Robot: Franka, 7 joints.
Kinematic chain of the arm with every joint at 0, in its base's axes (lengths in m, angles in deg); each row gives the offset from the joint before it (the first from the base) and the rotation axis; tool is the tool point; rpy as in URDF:
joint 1: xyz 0 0 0.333 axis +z
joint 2: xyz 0 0 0 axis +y
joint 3: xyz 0 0 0.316 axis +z
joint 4: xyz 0.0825 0 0 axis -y
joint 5: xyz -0.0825 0 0.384 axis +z
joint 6: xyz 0 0 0 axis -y
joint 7: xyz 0.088 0 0 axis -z
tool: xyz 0 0 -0.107 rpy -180 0 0
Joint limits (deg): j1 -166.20..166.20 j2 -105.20..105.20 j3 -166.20..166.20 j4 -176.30..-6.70 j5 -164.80..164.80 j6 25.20..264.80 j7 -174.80..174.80
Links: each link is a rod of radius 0.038 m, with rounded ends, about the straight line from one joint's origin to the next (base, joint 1, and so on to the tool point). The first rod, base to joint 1, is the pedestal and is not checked.
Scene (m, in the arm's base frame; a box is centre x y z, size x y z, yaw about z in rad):
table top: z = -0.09
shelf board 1: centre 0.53 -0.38 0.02 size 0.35 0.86 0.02 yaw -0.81
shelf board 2: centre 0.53 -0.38 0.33 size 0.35 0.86 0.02 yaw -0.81
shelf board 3: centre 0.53 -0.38 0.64 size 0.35 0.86 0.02 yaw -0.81
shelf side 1: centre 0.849 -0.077 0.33 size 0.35 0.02 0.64 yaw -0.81
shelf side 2: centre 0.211 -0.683 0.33 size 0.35 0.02 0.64 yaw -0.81
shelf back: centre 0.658 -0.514 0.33 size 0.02 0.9 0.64 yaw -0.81
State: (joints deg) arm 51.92 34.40 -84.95 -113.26 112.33 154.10 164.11
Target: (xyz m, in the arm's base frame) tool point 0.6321 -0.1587 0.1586
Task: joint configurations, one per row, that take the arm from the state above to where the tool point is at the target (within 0.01 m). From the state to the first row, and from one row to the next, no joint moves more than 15 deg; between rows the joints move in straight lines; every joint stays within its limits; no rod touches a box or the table.
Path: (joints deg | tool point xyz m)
1: 59.51 31.50 -74.83 -109.07 103.28 141.25 165.64 | 0.6287 -0.0804 0.4414
2: 67.10 28.59 -64.71 -104.87 94.23 128.40 167.16 | 0.6402 0.1389 0.4287
3: 74.69 25.69 -54.59 -100.68 85.19 115.55 168.69 | 0.5649 0.3472 0.4306
4: 82.28 22.78 -44.47 -96.48 76.14 102.70 170.22 | 0.4192 0.5077 0.4474
5: 89.87 19.88 -34.35 -92.29 67.09 89.85 171.75 | 0.2332 0.5980 0.4758
6: 97.47 16.97 -24.23 -88.09 58.04 77.00 173.27 | 0.0411 0.6133 0.5126
7: 105.06 14.07 -14.11 -83.90 49.00 64.16 174.80 | -0.1283 0.5641 0.5535
8: 97.22 18.73 -17.02 -88.98 63.88 74.76 174.80 | -0.0334 0.6181 0.4940
9: 89.39 23.39 -19.92 -94.06 78.77 85.36 174.80 | 0.0889 0.6438 0.4283
10: 81.55 28.05 -22.83 -99.14 93.65 95.97 174.80 | 0.2274 0.6265 0.3554
11: 73.72 32.71 -25.73 -104.23 108.54 106.57 174.80 | 0.3618 0.5574 0.2775
12: 65.88 37.37 -28.64 -109.31 123.42 117.17 174.80 | 0.4683 0.4382 0.2003
13: 52.33 51.67 -43.09 -105.44 117.74 130.92 169.46 | 0.6196 0.1461 0.1388
14: 38.77 65.97 -57.55 -101.58 112.06 144.68 164.11 | 0.6321 -0.1587 0.1586

